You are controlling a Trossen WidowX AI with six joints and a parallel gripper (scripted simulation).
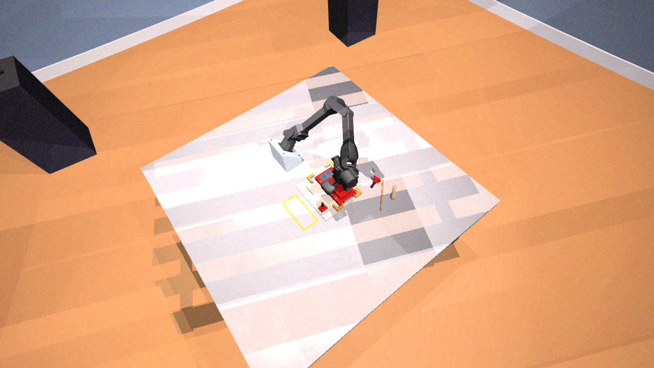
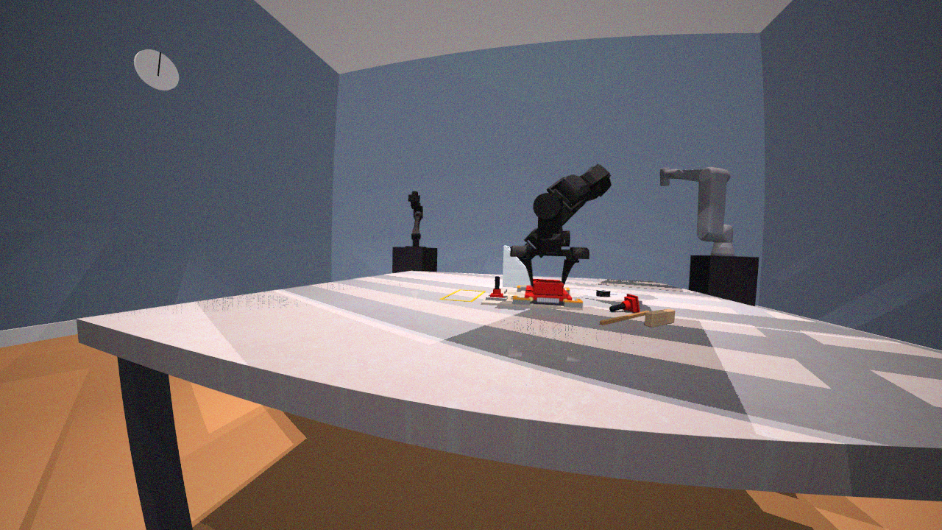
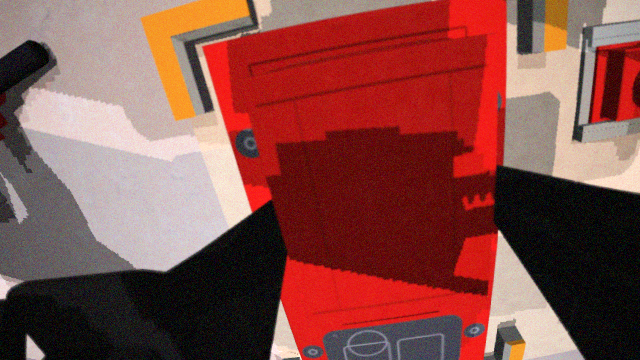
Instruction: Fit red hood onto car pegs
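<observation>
The red hood is 1 cm above my gripper tip. From my gripper tip the other things lie so: thin wooden stick 13 cm ahead, 16 cm to the left, 4 cm below; small wooden block 15 cm ahead, 21 cm to the left, 3 cm below.
</observation>
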